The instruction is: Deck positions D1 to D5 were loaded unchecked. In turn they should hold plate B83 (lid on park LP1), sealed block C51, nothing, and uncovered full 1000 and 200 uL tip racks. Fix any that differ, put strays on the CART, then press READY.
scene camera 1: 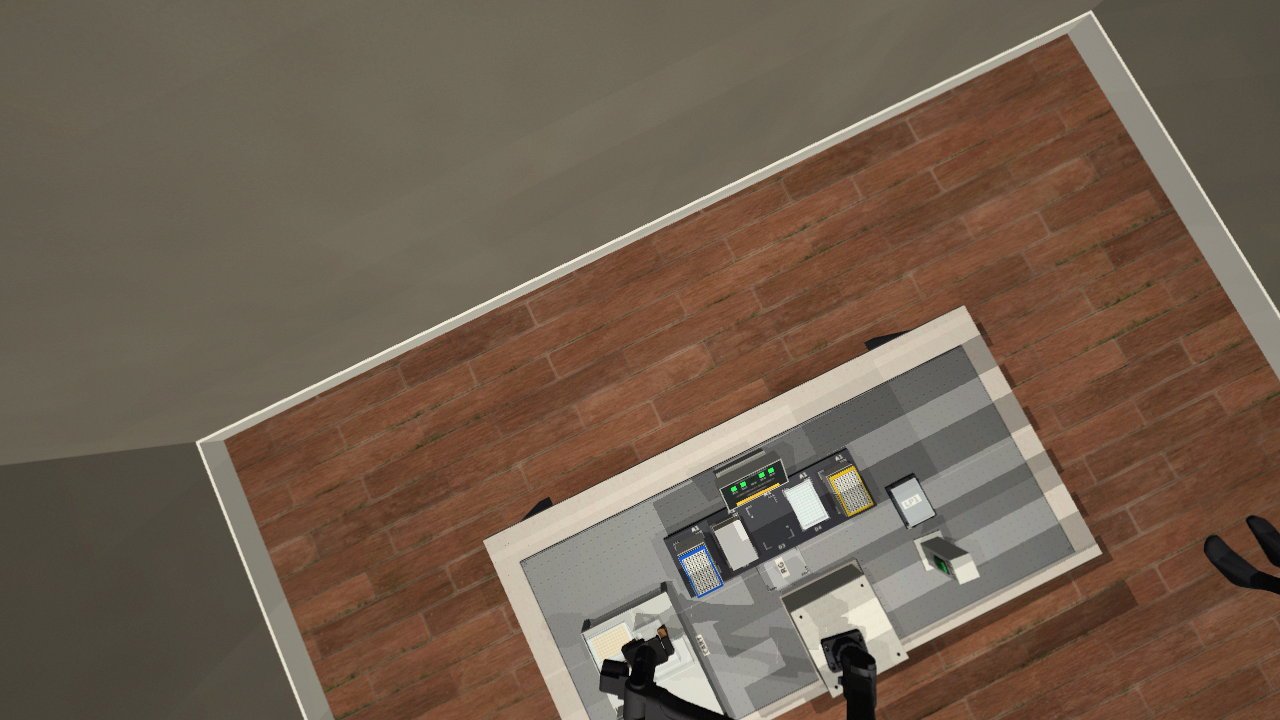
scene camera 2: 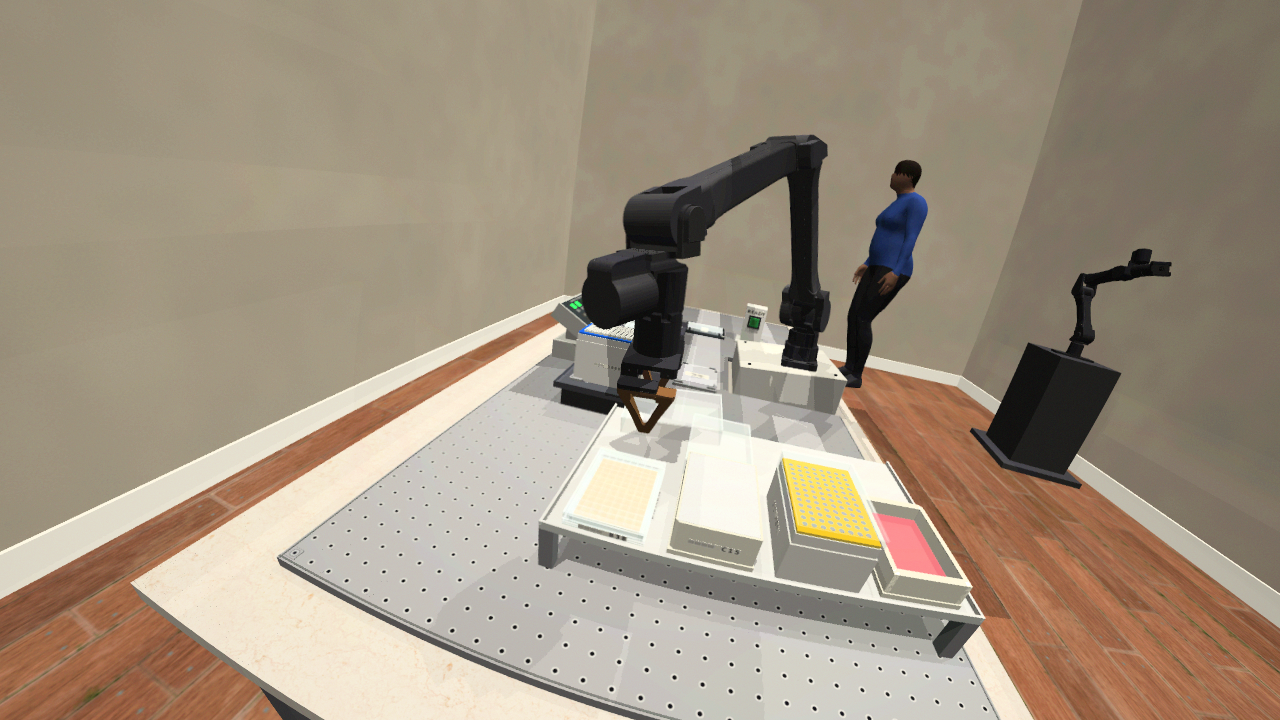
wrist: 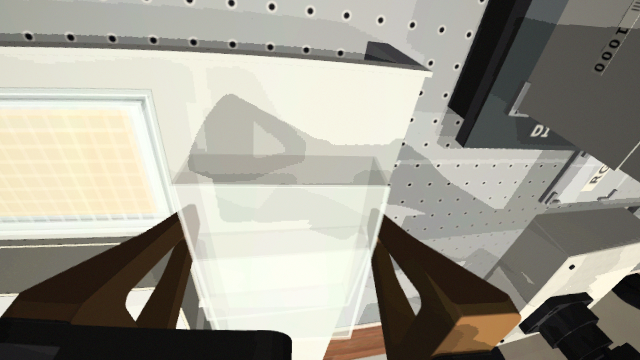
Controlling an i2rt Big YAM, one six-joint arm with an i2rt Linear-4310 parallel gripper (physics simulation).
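Seen in the pictures: gripper, between the fingertips: (scene camera 1: 651, 632) (scene camera 2: 649, 412) (wrist: 284, 215); arm's base, origin of its link: (scene camera 1: 843, 649) (scene camera 2: 798, 362) (wrist: 553, 309).
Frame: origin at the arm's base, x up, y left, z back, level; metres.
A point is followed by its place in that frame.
Observation:
My gripper (scene camera 1: 663, 639) {x 0.026, y 0.526, z -0.213 m} (scene camera 2: 646, 426) {x 0.026, y 0.526, z -0.213 m} (wrist: 284, 215) {x 0.026, y 0.526, z -0.213 m} is shut on a clear rack cover (scene camera 2: 701, 410) {x 0.048, y 0.518, z -0.145 m} (wrist: 282, 205) {x 0.043, y 0.533, z -0.235 m}, held low over the cart (scene camera 2: 881, 612) (wrist: 340, 107) {x -0.019, y 0.499, z -0.258 m}. Another clear cover seems to lie on the cart beneath it, partly hidden. An amber plate (scene camera 1: 611, 642) {x -0.003, y 0.653, z -0.201 m} (scene camera 2: 615, 492) {x -0.002, y 0.668, z -0.194 m} (wrist: 65, 160) {x -0.002, y 0.636, z -0.210 m}, a block marked C15 (scene camera 2: 716, 537) {x 0.014, y 0.698, z -0.079 m} and a yellow tip rack (scene camera 2: 827, 501) {x 0.052, y 0.641, z 0.014 m} are on the cart. In scene camera 1, a blue-rimmed rack (scene camera 1: 699, 571) {x 0.070, y 0.341, z -0.359 m} is at D1, a pale block (scene camera 1: 735, 542) {x 0.014, y 0.215, z -0.384 m} at D2, a white plate (scene camera 1: 806, 502) {x -0.020, y -0.032, z -0.423 m} at D4 and a yellow-rimmed rack (scene camera 1: 850, 489) {x 0.036, y -0.149, z -0.444 m} at D5. D3 holds no labware.
A tray with pink contents (scene camera 2: 917, 544) {x -0.005, y 0.588, z 0.144 m} stands at the cart's end. Park LP1 (scene camera 1: 911, 500) {x -0.061, y -0.360, z -0.322 m} and the green button (scene camera 1: 941, 564) {x 0.014, y -0.343, z -0.158 m} are at the right in scene camera 1. The arm's base block (scene camera 1: 841, 617) {x -0.007, y -0.023, z -0.082 m} (scene camera 2: 787, 376) {x -0.011, y 0.098, z -0.023 m} stands between cart and button. A lit console (scene camera 1: 751, 483) {x 0.045, y 0.123, z -0.543 m} is behind D3.

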